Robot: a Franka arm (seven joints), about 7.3 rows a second.
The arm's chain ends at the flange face. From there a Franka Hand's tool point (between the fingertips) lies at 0.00 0.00 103.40 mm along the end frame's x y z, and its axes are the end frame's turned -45 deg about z.
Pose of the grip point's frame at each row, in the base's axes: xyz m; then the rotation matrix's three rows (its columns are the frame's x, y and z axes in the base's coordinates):
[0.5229 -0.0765 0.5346], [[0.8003 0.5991 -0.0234], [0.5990 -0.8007 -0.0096], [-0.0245 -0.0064 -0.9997]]
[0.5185 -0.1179 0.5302], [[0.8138 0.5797 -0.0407], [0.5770 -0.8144 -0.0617], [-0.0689 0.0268 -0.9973]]
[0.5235 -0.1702 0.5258], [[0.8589 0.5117 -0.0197], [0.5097 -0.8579 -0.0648], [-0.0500 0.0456 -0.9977]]
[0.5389 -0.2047 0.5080], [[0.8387 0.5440 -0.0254], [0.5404 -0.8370 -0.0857], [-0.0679 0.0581 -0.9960]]
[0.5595 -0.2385 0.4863], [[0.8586 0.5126 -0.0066], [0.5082 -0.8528 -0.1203], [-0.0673 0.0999 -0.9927]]
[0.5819 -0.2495 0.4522], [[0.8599 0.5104 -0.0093], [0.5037 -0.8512 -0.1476], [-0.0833 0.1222 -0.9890]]
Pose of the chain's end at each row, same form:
[0.5253 -0.0755 0.6380], [[0.9895 -0.1423 -0.0234], [-0.1426 -0.9897 -0.0096], [-0.0218 0.0128 -0.9997]]
[0.5227 -0.1115 0.6333], [[0.9854 -0.1655 -0.0407], [-0.1679 -0.9839 -0.0617], [-0.0298 0.0677 -0.9973]]
[0.5255 -0.1635 0.6290], [[0.9692 -0.2455 -0.0197], [-0.2462 -0.9670 -0.0648], [-0.0031 0.0676 -0.9977]]
[0.5415 -0.1958 0.6110], [[0.9777 -0.2084 -0.0254], [-0.2097 -0.9740 -0.0857], [-0.0069 0.0891 -0.9960]]
[0.5602 -0.2261 0.5889], [[0.9696 -0.2447 -0.0066], [-0.2437 -0.9624 -0.1203], [0.0231 0.1182 -0.9927]]
[0.5829 -0.2342 0.5545], [[0.9689 -0.2471 -0.0093], [-0.2457 -0.9581 -0.1476], [0.0275 0.1453 -0.9890]]

